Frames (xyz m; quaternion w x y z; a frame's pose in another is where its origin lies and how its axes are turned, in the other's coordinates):
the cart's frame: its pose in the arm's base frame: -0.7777 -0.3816 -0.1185 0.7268 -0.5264 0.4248 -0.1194
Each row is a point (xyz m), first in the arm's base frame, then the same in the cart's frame.
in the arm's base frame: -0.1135 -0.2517 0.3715
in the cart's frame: 0.0840 -0.5522 0.6214
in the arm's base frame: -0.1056 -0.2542 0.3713
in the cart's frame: 0.0904 -0.5552 0.6256
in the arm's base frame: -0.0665 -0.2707 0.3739
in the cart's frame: 0.1233 -0.5750 0.6440
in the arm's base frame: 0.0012 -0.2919 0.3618
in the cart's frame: 0.1837 -0.5919 0.6792
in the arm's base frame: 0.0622 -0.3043 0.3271
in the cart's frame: 0.2457 -0.5837 0.7133
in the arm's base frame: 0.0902 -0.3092 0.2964
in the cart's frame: 0.2810 -0.5668 0.7283
